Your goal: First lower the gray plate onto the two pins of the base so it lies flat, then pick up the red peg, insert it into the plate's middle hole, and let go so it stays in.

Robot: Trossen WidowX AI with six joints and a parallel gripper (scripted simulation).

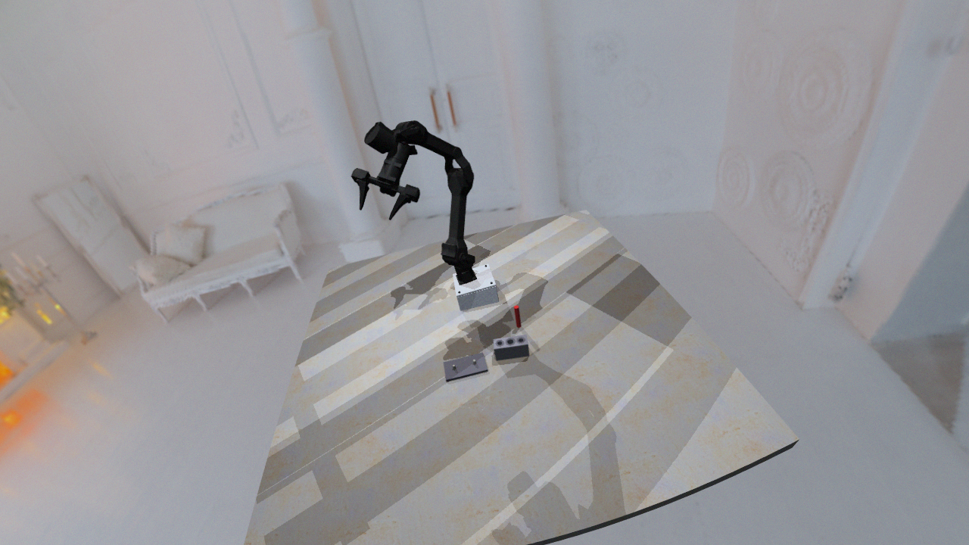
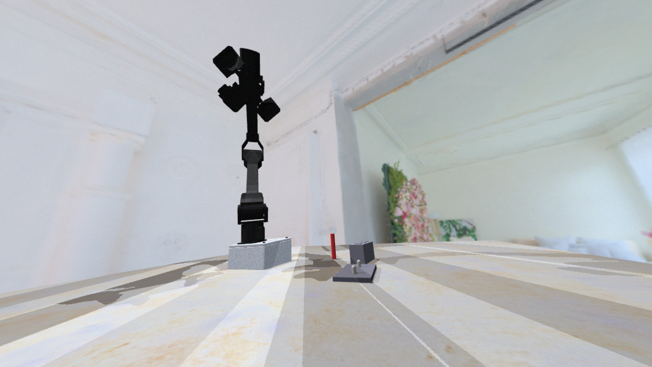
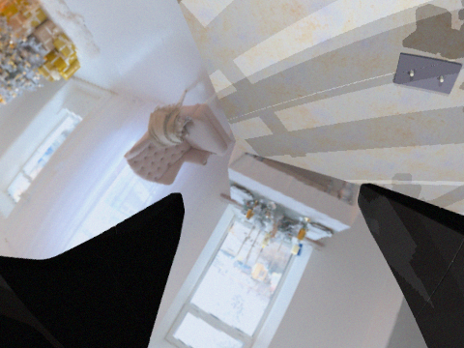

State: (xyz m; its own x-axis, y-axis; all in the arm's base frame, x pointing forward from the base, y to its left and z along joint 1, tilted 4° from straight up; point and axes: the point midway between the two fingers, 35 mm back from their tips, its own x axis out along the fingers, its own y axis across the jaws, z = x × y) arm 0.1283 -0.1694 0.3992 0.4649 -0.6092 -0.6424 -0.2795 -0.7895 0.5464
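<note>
Right now the gray plate is 20 cm ahead of my gripper tip, 26 cm to the left of it and 40 cm below it. Round my gripper tip: base (20 cm ahead, 12 cm to the left, 43 cm below); red peg (10 cm ahead, 32 cm to the left, 40 cm below).
</note>
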